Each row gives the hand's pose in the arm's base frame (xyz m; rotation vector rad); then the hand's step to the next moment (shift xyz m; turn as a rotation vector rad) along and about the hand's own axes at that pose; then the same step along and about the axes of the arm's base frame.
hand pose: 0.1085 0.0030 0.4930 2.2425 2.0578 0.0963
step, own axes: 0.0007 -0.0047 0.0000 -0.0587 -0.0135 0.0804
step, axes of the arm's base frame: -0.0046 0.0011 -0.0005 -0.0095 -0.0596 -0.0803
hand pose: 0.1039 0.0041 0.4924 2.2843 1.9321 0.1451
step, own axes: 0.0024 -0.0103 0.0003 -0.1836 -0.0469 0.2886
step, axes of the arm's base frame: -0.0096 0.0040 -0.0021 -0.0280 -0.1875 -0.2885
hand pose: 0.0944 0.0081 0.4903 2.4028 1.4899 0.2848
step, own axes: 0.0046 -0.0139 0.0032 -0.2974 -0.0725 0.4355
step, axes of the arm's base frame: -0.0086 0.0095 -0.0078 -0.0527 -0.3004 -0.4363
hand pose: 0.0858 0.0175 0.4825 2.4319 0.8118 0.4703
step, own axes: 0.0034 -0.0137 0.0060 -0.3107 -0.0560 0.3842
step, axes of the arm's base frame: -0.0007 0.0092 -0.0122 -0.0796 -0.3010 -0.3877
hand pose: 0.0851 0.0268 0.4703 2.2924 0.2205 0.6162
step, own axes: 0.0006 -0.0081 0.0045 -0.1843 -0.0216 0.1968
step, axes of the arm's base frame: 0.0029 0.0032 -0.0082 -0.0628 -0.1676 -0.2028
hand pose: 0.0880 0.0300 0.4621 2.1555 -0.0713 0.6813
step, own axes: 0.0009 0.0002 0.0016 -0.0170 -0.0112 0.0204
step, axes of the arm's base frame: 0.0014 -0.0012 -0.0002 -0.0022 -0.0113 -0.0264
